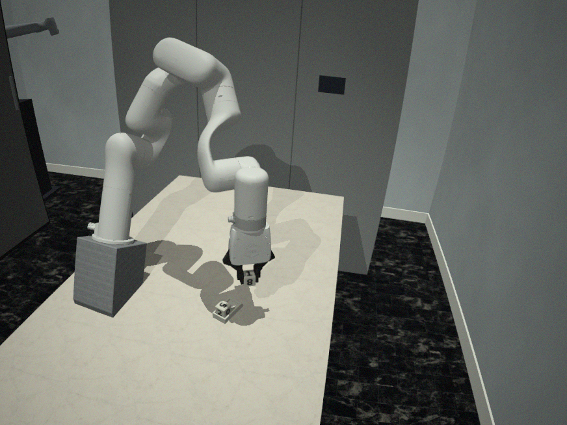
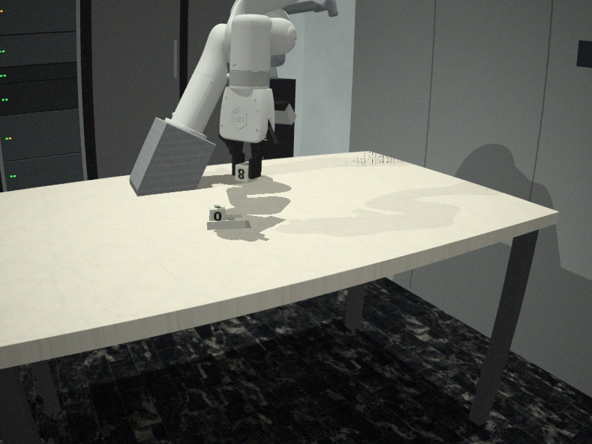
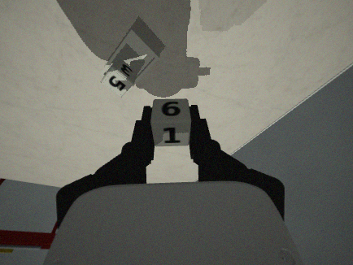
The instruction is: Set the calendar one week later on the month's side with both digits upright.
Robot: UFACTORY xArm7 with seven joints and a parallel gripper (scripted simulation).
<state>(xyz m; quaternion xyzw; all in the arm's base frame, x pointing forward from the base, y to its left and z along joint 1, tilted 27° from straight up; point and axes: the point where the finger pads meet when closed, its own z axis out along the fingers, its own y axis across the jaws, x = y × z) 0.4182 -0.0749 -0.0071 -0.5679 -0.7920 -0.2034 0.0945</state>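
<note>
Now: the tray 6 cm behind my hand, 1 cm to the right of it and 13 cm below it. Round my hand: digit cube: 1 cm below.
</note>
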